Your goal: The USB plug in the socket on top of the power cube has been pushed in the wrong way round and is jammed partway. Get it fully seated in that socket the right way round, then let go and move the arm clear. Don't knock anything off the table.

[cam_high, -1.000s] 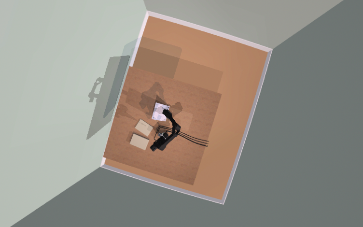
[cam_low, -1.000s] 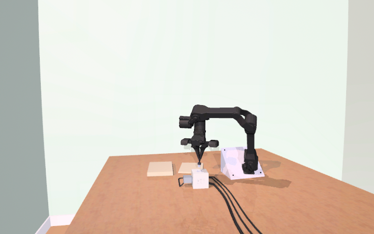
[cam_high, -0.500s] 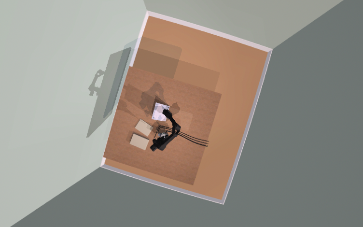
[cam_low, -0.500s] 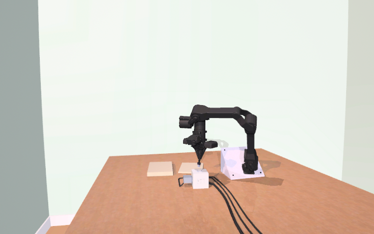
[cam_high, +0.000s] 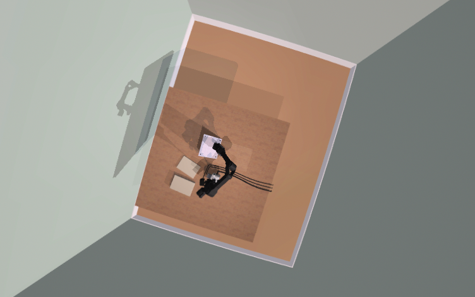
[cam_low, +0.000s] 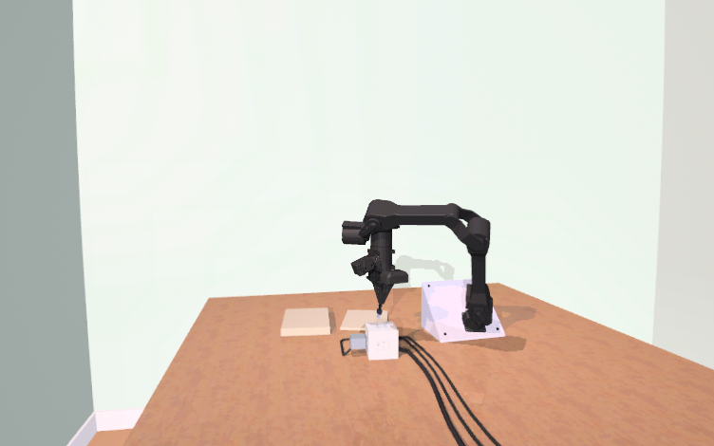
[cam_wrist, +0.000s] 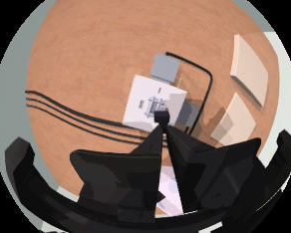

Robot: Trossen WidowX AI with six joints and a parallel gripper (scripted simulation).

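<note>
My gripper tip is now 2 cm above the usb plug. From my gripper tip the other things lie so: usb socket (7 cm below, 1 cm to the left).
</note>
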